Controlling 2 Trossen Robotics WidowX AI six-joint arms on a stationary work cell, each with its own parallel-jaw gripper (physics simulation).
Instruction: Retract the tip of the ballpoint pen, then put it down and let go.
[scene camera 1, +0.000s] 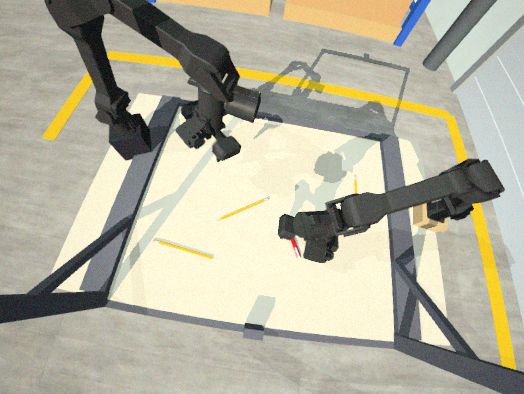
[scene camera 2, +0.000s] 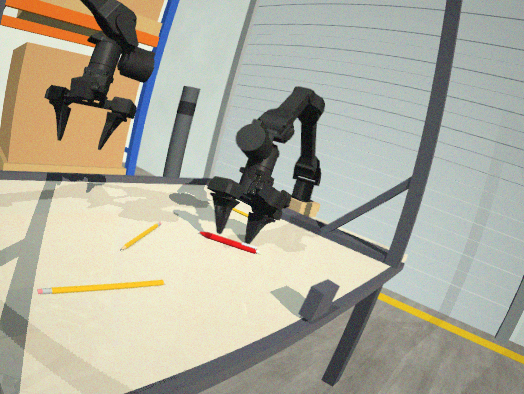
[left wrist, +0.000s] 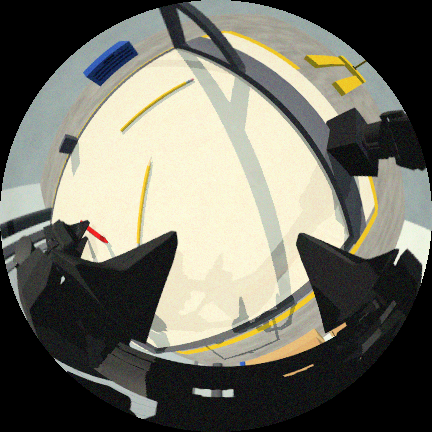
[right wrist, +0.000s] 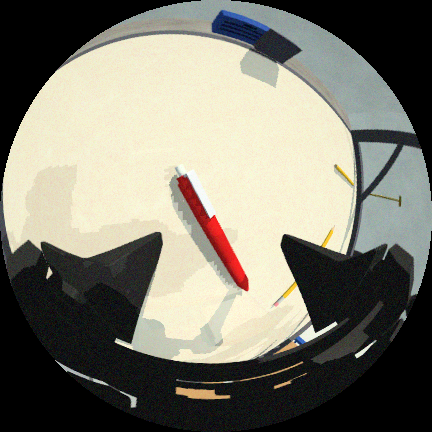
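Where they show: left gripper, fingertip midpoint: (scene camera 1: 209, 150) (scene camera 2: 78, 145) (left wrist: 240, 238); right gripper, fingertip midpoint: (scene camera 1: 293, 241) (scene camera 2: 233, 239) (left wrist: 87, 229) (right wrist: 224, 240); left arm's base at its link origin: (scene camera 1: 124, 127) (left wrist: 368, 140); right arm's base at its link origin: (scene camera 1: 435, 212) (scene camera 2: 300, 198).
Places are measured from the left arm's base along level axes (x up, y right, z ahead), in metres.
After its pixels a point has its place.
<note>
The red ballpoint pen (scene camera 1: 294, 246) {x -0.095, y 0.491, z 0.433 m} (scene camera 2: 227, 242) {x -0.099, y 0.466, z 0.429 m} (left wrist: 96, 234) {x -0.096, y 0.440, z 0.431 m} (right wrist: 220, 240) {x -0.094, y 0.474, z 0.435 m} lies flat on the pale table (scene camera 1: 200, 285) {x -0.106, y 0.524, z 0.134 m} (scene camera 2: 210, 320) {x -0.106, y 0.551, z 0.146 m}. In the right wrist view it lies diagonally, with its white clip and pale button at the upper end and its red cone at the lower end. Whether a tip sticks out of the cone is too small to tell. My right gripper (scene camera 2: 234, 237) {x -0.090, y 0.475, z 0.434 m} (right wrist: 224, 240) {x -0.090, y 0.475, z 0.434 m} is open and low over the pen, its fingers apart, empty; its arm partly hides the pen in scene camera 1. My left gripper (scene camera 1: 206, 149) {x 0.042, y 0.183, z 0.249 m} (scene camera 2: 80, 144) {x 0.042, y 0.183, z 0.249 m} (left wrist: 240, 238) {x 0.042, y 0.183, z 0.249 m} is open and empty, high over the table's back left.
One yellow pencil (scene camera 1: 244, 208) {x -0.100, y 0.330, z 0.316 m} (scene camera 2: 140, 236) {x -0.101, y 0.335, z 0.299 m} (left wrist: 143, 200) {x -0.101, y 0.330, z 0.299 m} lies left of the pen. Another pencil (scene camera 1: 184, 248) {x -0.100, y 0.408, z 0.109 m} (scene camera 2: 107, 286) {x -0.100, y 0.412, z 0.105 m} (left wrist: 155, 102) {x -0.102, y 0.404, z 0.104 m} lies farther left, and a third (scene camera 1: 355, 185) {x -0.101, y 0.346, z 0.727 m} (scene camera 2: 241, 212) {x -0.101, y 0.404, z 0.700 m} behind my right gripper. A dark block (scene camera 1: 254, 330) {x -0.050, y 0.668, z 0.253 m} (scene camera 2: 319, 300) {x -0.063, y 0.674, z 0.222 m} stands at the front edge.
</note>
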